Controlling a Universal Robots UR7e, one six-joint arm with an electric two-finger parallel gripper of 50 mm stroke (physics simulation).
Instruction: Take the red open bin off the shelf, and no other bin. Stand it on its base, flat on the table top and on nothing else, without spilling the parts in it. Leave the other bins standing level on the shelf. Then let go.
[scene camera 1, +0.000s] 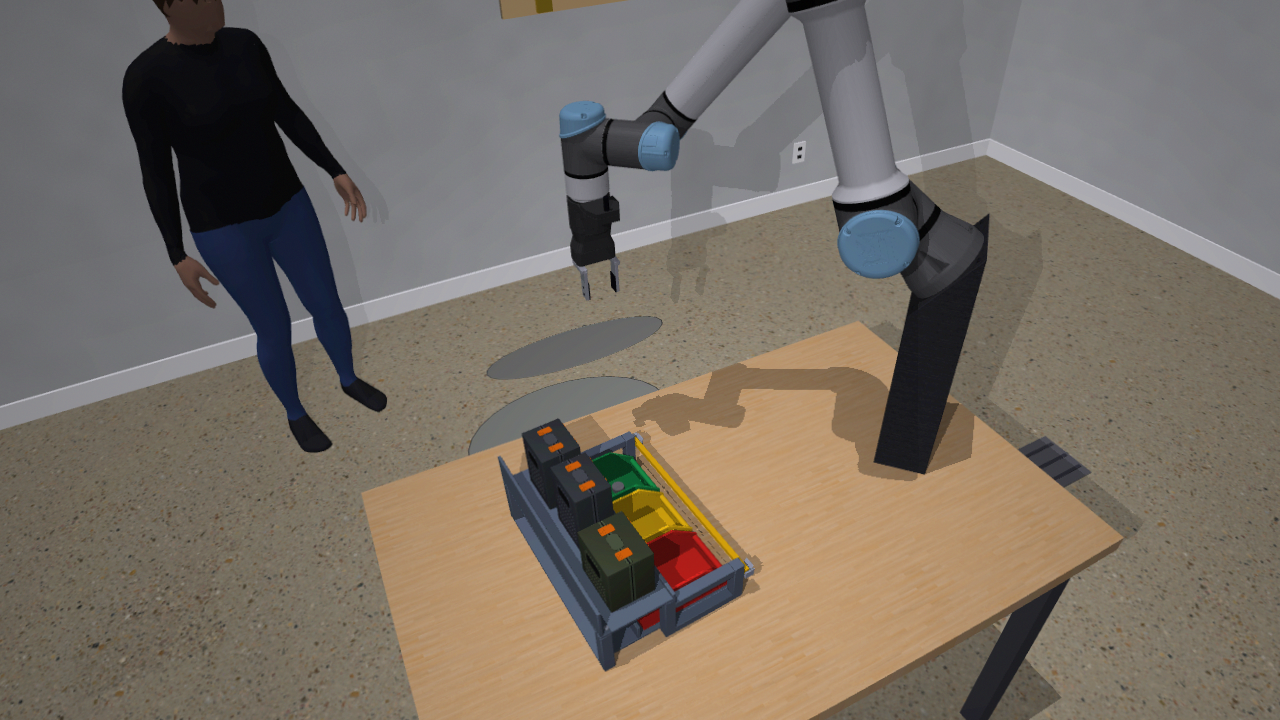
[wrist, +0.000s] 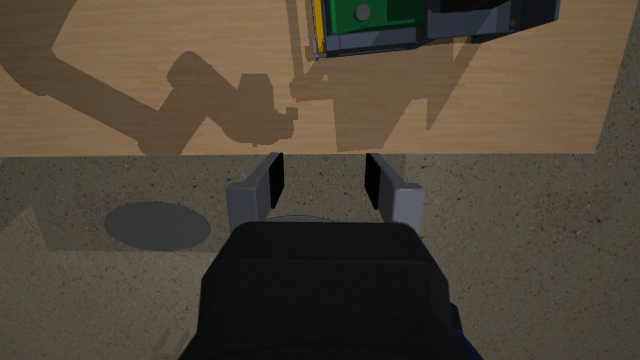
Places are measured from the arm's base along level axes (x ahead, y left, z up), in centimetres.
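Pixels of known places: gripper, fingertip midpoint: (scene camera 1: 601, 293) (wrist: 324, 170); arm's base, origin of the base link: (scene camera 1: 949, 265).
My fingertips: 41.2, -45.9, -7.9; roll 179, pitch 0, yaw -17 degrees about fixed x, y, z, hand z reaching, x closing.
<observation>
Ahead of a thing's pixels: the offset from my fingertips to its top centre, as dx, dy, dz. Level surfaces: height alone.
The red open bin @(+18.6, +37.4, -27.0) (scene camera 1: 689, 559) stands in the near end of the grey-blue shelf (scene camera 1: 559, 559) (wrist: 375, 41), behind the shelf's front rail. The parts in it cannot be made out. The yellow bin @(+16.4, +26.4, -27.0) (scene camera 1: 646, 517) is beside it, and the green bin @(+14.1, +15.4, -27.0) (scene camera 1: 623, 474) (wrist: 345, 20) is at the far end with a round grey part showing. The shelf stands on the table top @(dz -35.0) (scene camera 1: 850, 573) (wrist: 200, 30). My gripper (scene camera 1: 600, 284) (wrist: 324, 170) is open and empty, pointing down, high up and beyond the table's far edge, well away from the red bin.
Two dark cases @(+23.3, +12.9, -12.7) (scene camera 1: 551, 452) @(+25.4, +23.9, -11.7) (scene camera 1: 581, 492) and an olive case @(+28.3, +35.5, -15.2) (scene camera 1: 617, 559) stand on the shelf behind the bins. A yellow bar @(+6.3, +28.5, -28.6) (scene camera 1: 689, 501) (wrist: 318, 25) runs along the shelf's front. The robot's dark pedestal (scene camera 1: 930, 376) rises from the table's right part. A person (scene camera 1: 237, 134) stands beyond the table.
</observation>
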